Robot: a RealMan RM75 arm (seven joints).
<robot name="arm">
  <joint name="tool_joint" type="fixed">
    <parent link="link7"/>
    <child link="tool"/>
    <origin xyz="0 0 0"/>
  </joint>
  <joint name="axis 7" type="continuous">
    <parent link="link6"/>
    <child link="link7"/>
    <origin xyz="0 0 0.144"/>
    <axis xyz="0 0 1"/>
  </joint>
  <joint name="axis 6" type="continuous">
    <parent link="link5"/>
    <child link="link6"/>
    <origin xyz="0 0 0"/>
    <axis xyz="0 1 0"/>
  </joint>
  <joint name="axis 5" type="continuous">
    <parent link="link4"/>
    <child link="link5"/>
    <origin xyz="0 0 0.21"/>
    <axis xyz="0 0 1"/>
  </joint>
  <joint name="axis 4" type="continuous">
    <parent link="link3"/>
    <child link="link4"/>
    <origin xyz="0 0 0"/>
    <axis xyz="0 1 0"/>
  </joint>
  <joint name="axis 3" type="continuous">
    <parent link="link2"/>
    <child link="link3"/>
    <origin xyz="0 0 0.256"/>
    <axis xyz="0 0 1"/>
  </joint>
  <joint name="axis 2" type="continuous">
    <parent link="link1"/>
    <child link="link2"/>
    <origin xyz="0 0 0"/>
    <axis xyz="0 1 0"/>
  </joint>
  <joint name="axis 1" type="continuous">
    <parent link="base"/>
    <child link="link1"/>
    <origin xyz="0 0 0.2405"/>
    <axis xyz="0 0 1"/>
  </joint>
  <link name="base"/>
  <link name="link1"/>
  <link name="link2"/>
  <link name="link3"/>
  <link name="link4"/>
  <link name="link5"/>
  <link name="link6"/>
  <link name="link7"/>
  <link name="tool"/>
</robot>
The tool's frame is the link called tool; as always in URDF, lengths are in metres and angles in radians. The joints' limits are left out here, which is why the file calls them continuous.
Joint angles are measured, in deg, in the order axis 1, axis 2, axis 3, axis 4, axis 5, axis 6, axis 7. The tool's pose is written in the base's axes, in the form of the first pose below.
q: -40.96, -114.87, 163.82, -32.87, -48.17, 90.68, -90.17
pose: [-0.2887 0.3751 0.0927 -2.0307 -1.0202 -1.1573]
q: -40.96, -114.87, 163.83, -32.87, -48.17, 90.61, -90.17
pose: [-0.2888 0.3752 0.0927 -2.0299 -1.0206 -1.1562]
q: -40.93, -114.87, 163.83, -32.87, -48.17, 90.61, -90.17
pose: [-0.2890 0.3751 0.0927 -2.0295 -1.0211 -1.1560]
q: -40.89, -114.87, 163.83, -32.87, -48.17, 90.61, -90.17
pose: [-0.2893 0.3749 0.0927 -2.0290 -1.0218 -1.1556]
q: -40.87, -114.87, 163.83, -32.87, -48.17, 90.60, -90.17
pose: [-0.2895 0.3748 0.0927 -2.0286 -1.0221 -1.1553]
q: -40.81, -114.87, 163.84, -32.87, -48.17, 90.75, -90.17
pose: [-0.2895 0.3743 0.0926 -2.0301 -1.0221 -1.1566]
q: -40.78, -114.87, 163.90, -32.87, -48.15, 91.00, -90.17
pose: [-0.2891 0.3738 0.0924 -2.0345 -1.0209 -1.1585]
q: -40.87, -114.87, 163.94, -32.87, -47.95, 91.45, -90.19
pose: [-0.2877 0.3735 0.0918 -2.0451 -1.0185 -1.1616]
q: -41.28, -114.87, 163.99, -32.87, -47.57, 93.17, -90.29
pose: [-0.2818 0.3728 0.0905 -2.0792 -1.0056 -1.1814]
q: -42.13, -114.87, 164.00, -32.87, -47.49, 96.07, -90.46
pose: [-0.2705 0.3724 0.0897 -2.1298 -0.9756 -1.2256]
